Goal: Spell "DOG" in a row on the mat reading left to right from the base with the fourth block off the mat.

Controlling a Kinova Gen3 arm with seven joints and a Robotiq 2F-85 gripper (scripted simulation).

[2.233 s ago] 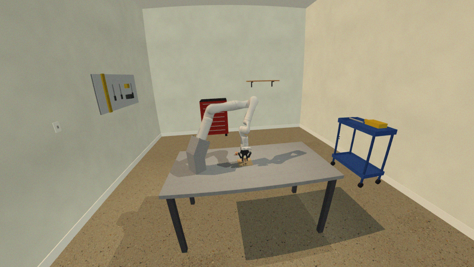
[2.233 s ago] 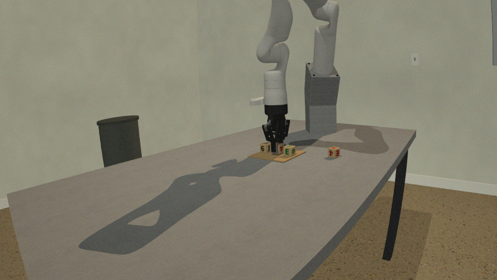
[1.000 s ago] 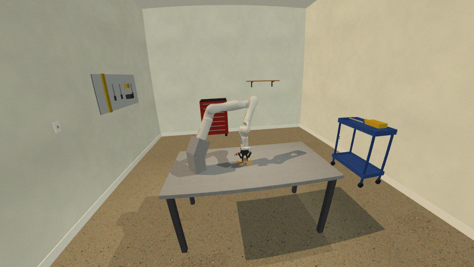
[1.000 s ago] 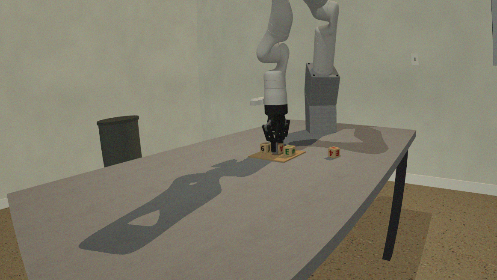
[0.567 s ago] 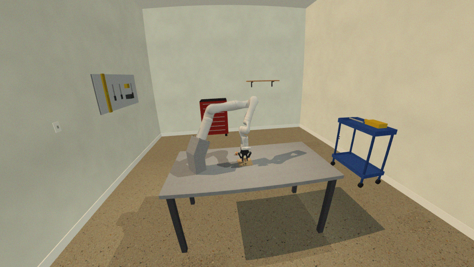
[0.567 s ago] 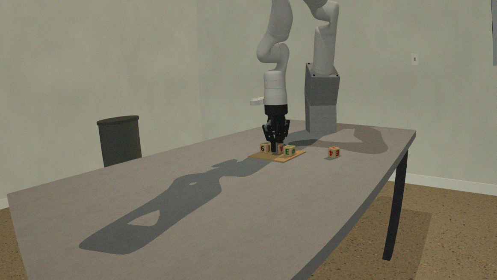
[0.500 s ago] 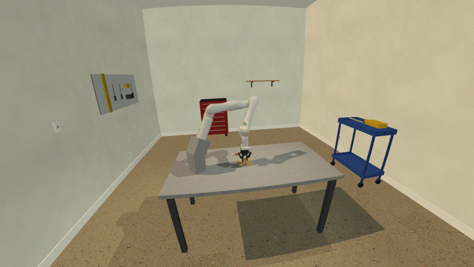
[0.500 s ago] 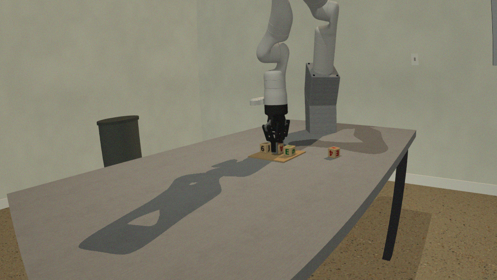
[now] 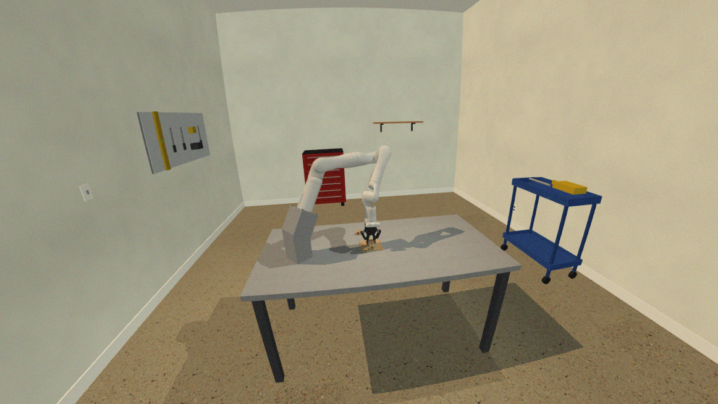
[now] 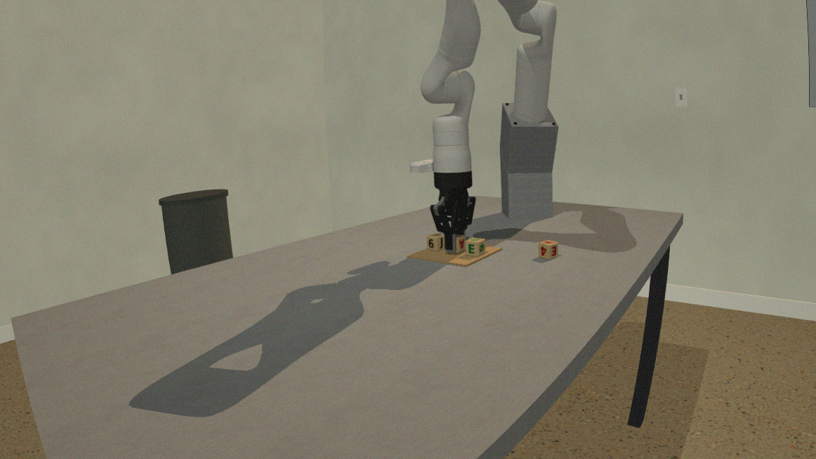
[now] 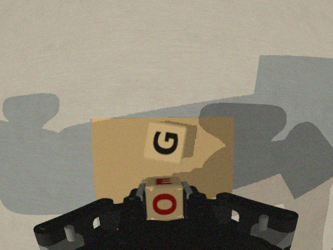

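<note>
Right now the O block is right at my hand. Round my hand: tan mat 2 cm below; G block 5 cm to the right, 1 cm below; D block 5 cm to the left, 1 cm below, 1 cm behind.
</note>
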